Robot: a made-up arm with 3 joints.
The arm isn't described. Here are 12 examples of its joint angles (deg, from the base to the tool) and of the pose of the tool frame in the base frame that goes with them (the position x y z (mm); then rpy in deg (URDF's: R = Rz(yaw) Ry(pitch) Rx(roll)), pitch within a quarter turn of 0, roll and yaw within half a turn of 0).
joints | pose
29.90 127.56 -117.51 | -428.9 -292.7 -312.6 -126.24 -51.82 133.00
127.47 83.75 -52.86 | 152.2 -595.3 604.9 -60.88 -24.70 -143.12
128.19 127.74 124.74 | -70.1 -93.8 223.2 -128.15 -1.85 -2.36
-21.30 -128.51 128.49 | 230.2 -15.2 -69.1 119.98 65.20 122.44
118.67 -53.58 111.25 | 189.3 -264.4 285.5 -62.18 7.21 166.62
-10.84 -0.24 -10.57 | 487.7 -41.3 -56.4 11.01 10.14 1.96
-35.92 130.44 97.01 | 42.5 88.0 -162.6 40.96 26.50 21.17
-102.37 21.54 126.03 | 37.5 456.6 102.6 86.86 11.97 -104.82
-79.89 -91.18 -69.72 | 149.2 -293.4 55.3 80.58 -3.68 -21.16
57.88 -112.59 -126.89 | 205.7 190.1 262.9 -58.69 7.55 -12.18
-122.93 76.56 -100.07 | 2.2 731.7 465.7 57.12 -1.83 177.17
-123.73 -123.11 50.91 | -86.0 233.7 147.1 56.41 3.32 -175.02
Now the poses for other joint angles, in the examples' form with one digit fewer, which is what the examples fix.
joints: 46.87 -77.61 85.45
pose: 93 -225 -55 -131.9 -11.5 167.5
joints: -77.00 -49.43 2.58
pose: 178 -115 29 81.9 -10.2 -51.3
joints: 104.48 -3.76 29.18
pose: 291 -63 150 -102.2 7.8 32.1
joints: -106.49 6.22 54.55
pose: 206 173 52 101.1 12.2 -47.1
